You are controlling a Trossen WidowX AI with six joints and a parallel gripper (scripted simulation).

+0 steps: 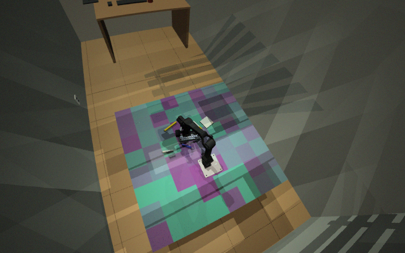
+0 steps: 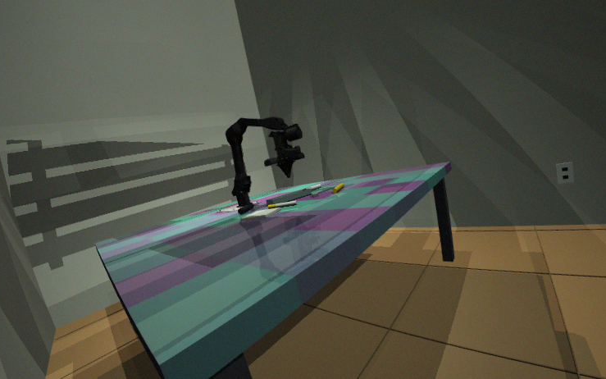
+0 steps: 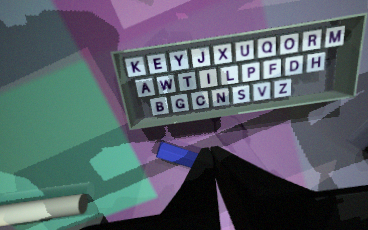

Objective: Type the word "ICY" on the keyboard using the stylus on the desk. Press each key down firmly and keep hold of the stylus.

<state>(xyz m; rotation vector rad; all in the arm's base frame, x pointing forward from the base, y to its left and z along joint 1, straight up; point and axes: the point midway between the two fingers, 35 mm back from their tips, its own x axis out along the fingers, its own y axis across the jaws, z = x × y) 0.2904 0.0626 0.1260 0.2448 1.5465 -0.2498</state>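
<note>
Now: the blue stylus 8 cm behind my gripper tip and 9 cm below it. Also, from my gripper tip: yellow rod (20 cm ahead, 7 cm to the left, 9 cm below); grey stylus tip (10 cm behind, 3 cm to the right, 9 cm below).
</note>
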